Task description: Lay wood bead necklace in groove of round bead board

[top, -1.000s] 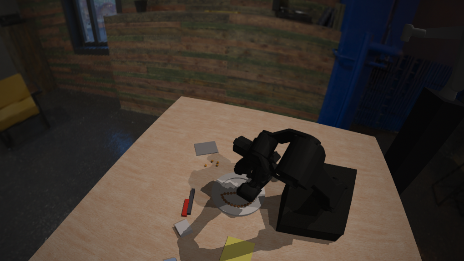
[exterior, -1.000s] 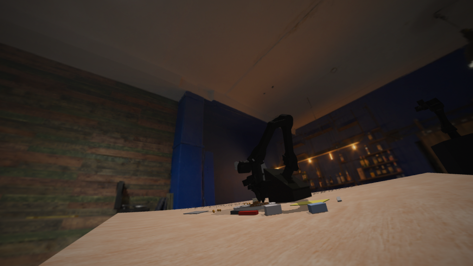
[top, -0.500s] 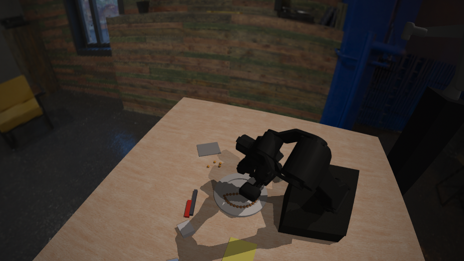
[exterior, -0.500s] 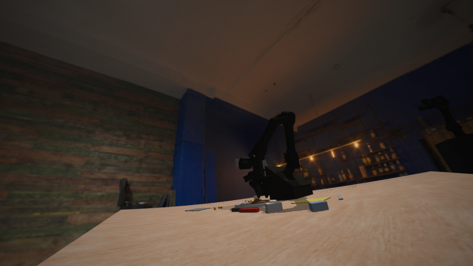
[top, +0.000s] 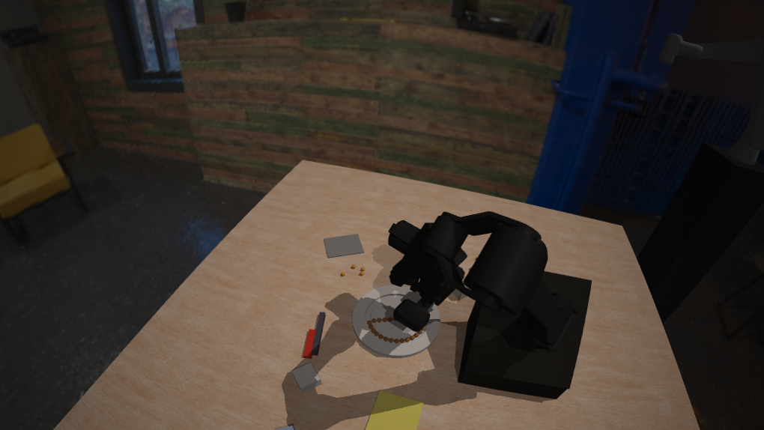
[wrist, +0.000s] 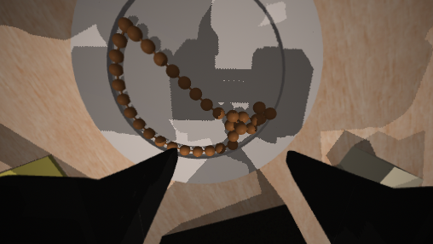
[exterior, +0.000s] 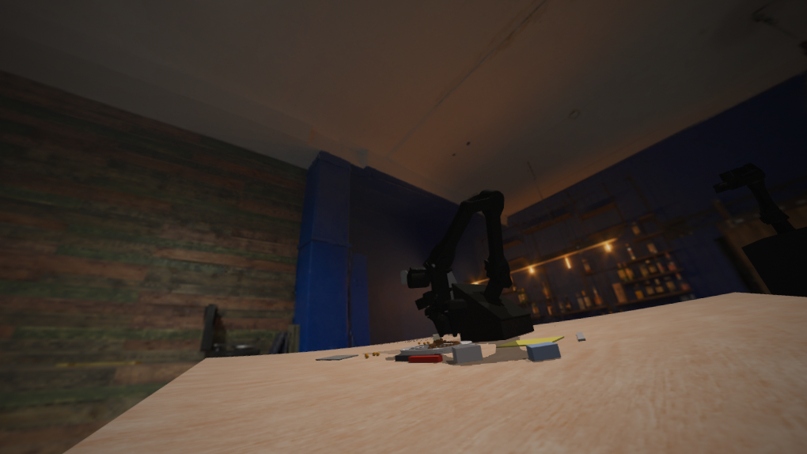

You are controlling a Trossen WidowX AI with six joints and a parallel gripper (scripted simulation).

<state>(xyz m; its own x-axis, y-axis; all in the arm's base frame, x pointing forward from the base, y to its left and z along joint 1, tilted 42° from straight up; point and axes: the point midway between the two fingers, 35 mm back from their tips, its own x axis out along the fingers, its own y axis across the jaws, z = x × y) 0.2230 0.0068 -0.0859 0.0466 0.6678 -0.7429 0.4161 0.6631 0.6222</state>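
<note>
The round white bead board is 6 cm ahead of my gripper tip and 2 cm below it. Also, from my gripper tip: dark bar: 22 cm ahead, 11 cm to the left, 2 cm below; then yellow sheet: 25 cm to the left, 3 cm below, 2 cm ahead; then pale cube: 11 cm to the right, 8 cm behind, 1 cm below.
</note>
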